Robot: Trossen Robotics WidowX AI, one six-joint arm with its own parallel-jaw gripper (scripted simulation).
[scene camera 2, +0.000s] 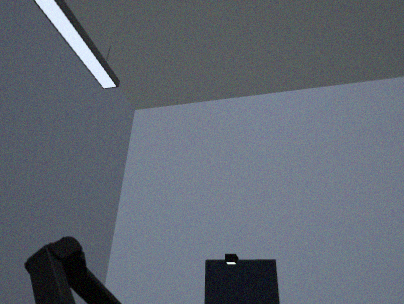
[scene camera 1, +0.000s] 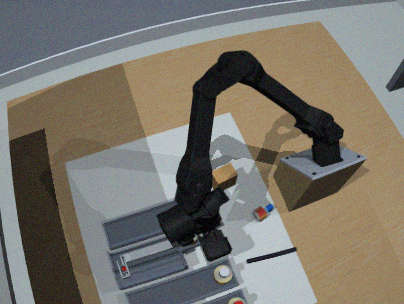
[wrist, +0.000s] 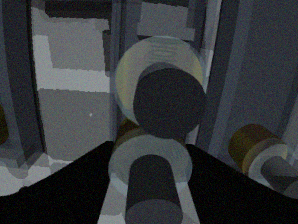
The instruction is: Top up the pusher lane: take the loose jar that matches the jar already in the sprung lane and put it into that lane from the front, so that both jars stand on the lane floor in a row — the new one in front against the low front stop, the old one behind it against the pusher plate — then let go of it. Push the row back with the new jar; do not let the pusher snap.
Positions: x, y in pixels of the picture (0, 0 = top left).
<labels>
My gripper shows in scene camera 1 (204, 231) and in the wrist view (149, 149); in scene camera 2 it is out of frame.
</labels>
